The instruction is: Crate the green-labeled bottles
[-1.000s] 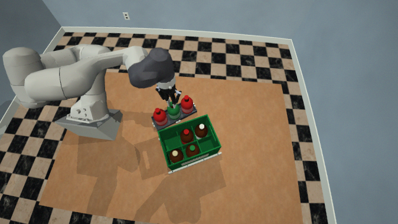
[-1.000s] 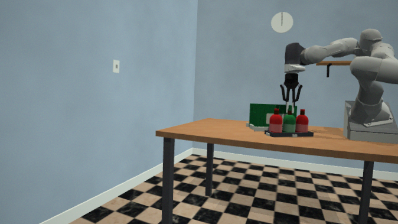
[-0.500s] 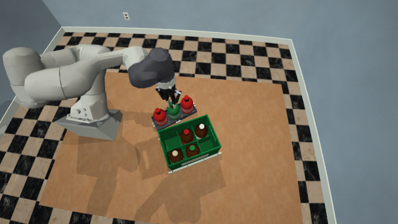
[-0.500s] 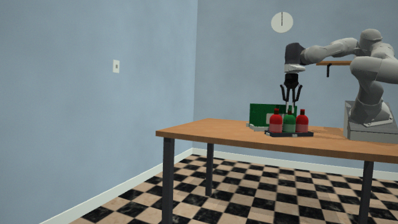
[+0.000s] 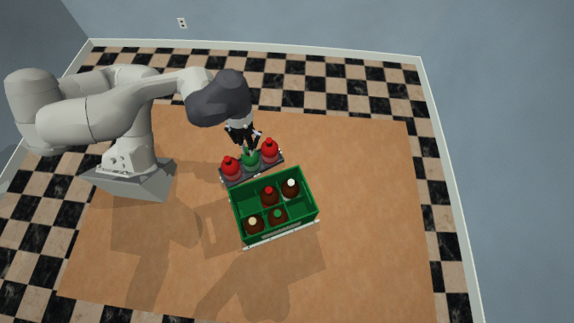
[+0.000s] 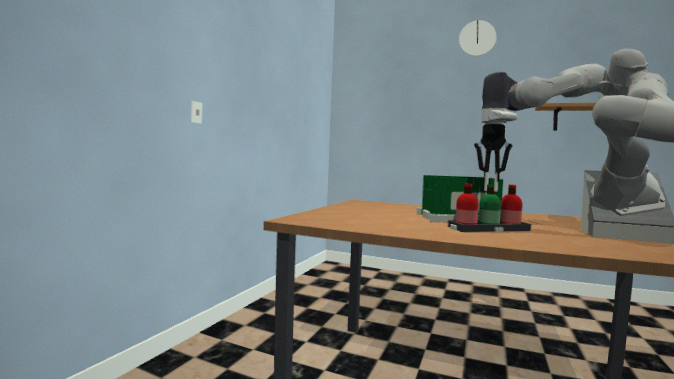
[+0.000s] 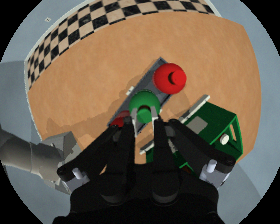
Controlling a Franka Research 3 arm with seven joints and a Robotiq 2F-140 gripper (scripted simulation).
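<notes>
My gripper is now 9 cm above the green-labeled bottle. From my hand the other things lie so: green crate 20 cm to the right, 10 cm ahead, 9 cm below; dark tray 16 cm below.
</notes>
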